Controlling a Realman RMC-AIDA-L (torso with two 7-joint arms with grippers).
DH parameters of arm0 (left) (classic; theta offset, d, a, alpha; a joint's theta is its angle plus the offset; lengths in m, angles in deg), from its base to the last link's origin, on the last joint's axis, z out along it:
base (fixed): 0 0 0 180
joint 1: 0 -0.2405 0 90
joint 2: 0 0 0 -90
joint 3: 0 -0.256 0 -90
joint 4: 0 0 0 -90
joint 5: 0 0.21 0 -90
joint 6: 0 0 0 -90
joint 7: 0 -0.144 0 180
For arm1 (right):
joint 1: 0 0.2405 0 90
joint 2: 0 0 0 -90
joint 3: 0 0.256 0 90
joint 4: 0 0 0 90
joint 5: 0 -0.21 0 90
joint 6: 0 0 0 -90
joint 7: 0 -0.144 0 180
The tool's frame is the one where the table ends.
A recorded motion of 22 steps. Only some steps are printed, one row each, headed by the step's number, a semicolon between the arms.
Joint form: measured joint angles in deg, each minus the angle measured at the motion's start. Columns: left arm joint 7, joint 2, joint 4, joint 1, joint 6, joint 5, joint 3; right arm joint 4, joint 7, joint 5, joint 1, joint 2, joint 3, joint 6.
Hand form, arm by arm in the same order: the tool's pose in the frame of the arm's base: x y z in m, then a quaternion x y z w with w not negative. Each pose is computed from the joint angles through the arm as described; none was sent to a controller.
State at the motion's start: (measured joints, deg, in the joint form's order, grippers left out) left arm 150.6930 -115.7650 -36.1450 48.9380 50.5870 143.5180 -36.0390; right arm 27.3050 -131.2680 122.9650 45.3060 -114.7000 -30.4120 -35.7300
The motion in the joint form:
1: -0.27 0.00 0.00 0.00 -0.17 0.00 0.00; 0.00 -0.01 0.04 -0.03 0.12 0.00 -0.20
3: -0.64 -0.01 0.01 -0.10 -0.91 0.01 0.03; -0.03 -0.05 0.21 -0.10 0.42 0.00 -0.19
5: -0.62 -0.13 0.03 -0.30 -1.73 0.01 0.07; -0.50 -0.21 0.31 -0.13 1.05 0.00 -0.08
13: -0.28 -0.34 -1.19 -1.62 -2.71 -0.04 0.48; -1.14 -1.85 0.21 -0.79 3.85 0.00 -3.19
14: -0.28 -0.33 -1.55 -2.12 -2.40 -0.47 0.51; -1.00 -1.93 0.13 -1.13 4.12 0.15 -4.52
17: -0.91 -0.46 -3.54 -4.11 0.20 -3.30 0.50; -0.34 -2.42 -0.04 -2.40 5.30 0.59 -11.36
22: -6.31 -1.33 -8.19 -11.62 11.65 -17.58 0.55; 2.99 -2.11 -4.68 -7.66 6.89 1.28 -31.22
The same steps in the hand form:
1: -0.2529 0.4664 0.0426 -0.69623 -0.61098 -0.16168 0.34034; 0.2974 0.4655 0.0573 -0.62658 0.60541 0.26385 0.41384
3: -0.2543 0.4671 0.0438 -0.69553 -0.60811 -0.16228 0.34656; 0.2989 0.4657 0.0599 -0.62631 0.60460 0.26235 0.41638
5: -0.2564 0.4672 0.0442 -0.69204 -0.60849 -0.16403 0.35201; 0.3017 0.4659 0.0636 -0.62426 0.60551 0.26050 0.41927
13: -0.2651 0.4647 0.0505 -0.67956 -0.61224 -0.17071 0.36635; 0.3090 0.4646 0.0816 -0.62160 0.61263 0.26339 0.41100
14: -0.2675 0.4630 0.0518 -0.67704 -0.61475 -0.17315 0.36569; 0.3099 0.4626 0.0828 -0.62366 0.61448 0.26457 0.40430
17: -0.2716 0.4554 0.0557 -0.67379 -0.62182 -0.18771 0.35229; 0.3102 0.4533 0.0866 -0.63886 0.62103 0.26824 0.36638
22: -0.2780 0.4198 0.0581 -0.67661 -0.63444 -0.25909 0.26935; 0.3074 0.4151 0.0947 -0.67454 0.62653 0.30009 0.24981

